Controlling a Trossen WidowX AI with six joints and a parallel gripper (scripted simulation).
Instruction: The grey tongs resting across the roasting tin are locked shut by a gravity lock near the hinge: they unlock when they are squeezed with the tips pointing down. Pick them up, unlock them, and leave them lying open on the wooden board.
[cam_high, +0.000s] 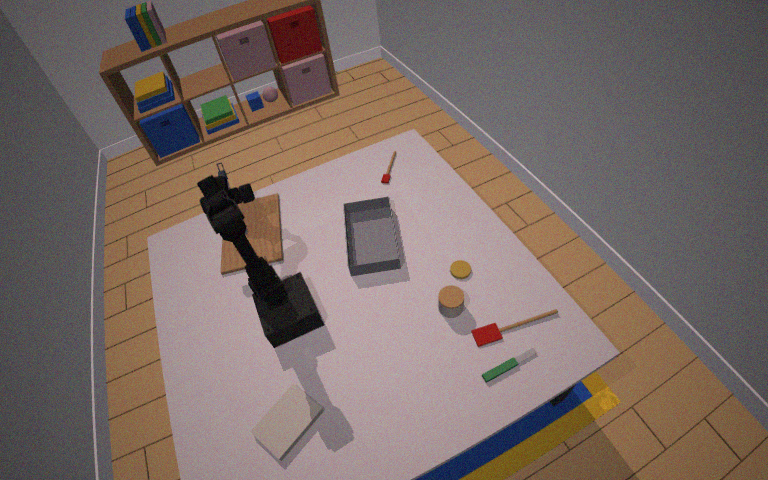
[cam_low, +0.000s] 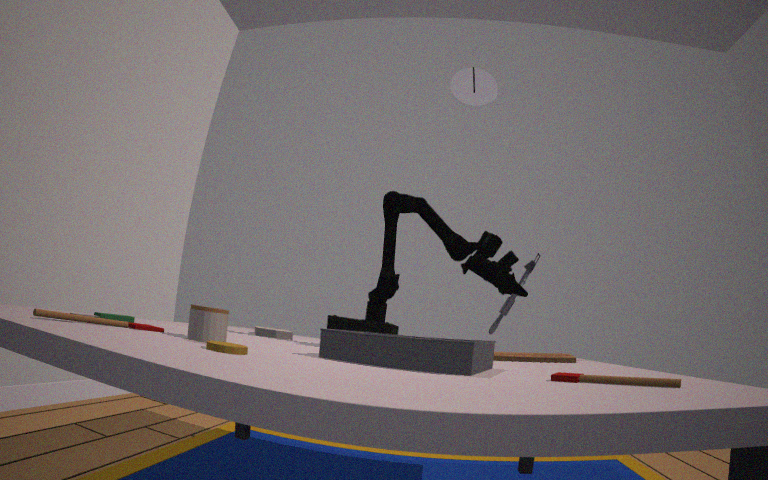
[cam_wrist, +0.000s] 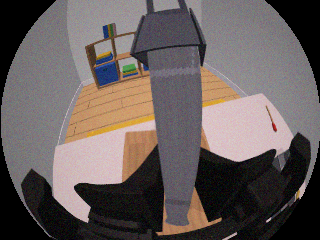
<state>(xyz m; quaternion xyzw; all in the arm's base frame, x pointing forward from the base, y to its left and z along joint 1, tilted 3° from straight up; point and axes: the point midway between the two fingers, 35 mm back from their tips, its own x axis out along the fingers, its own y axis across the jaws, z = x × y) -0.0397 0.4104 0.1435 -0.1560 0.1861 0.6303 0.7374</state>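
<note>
My gripper tip is 180 mm above the wooden board and 30 mm to the left of it. Also, from my gripper tip: beige block 810 mm to the right, 180 mm below, 50 mm behind; grey roasting tin 420 mm ahead, 290 mm to the right, 160 mm below; yellow disc 640 mm ahead, 560 mm to the right, 180 mm below.
</note>
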